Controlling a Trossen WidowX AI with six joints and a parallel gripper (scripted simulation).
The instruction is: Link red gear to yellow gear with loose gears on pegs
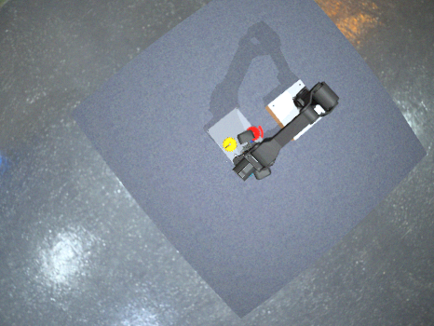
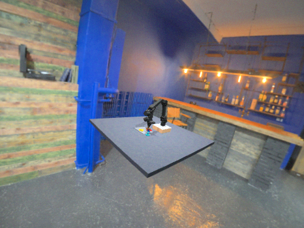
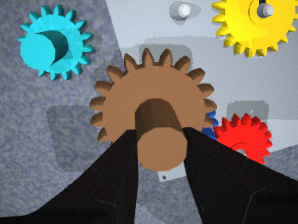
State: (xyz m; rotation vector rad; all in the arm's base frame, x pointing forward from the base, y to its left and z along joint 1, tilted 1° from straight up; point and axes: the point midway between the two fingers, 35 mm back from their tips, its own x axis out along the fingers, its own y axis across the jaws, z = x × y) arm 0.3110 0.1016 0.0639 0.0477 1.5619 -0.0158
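My gripper tip is 1 cm above the orange gear. Also, from my gripper tip: blue gear: 6 cm below, 3 cm to the right, 3 cm behind; then cyan gear: 7 cm below, 6 cm to the left, 3 cm ahead; then red gear: 7 cm to the right, 7 cm below, 6 cm behind.
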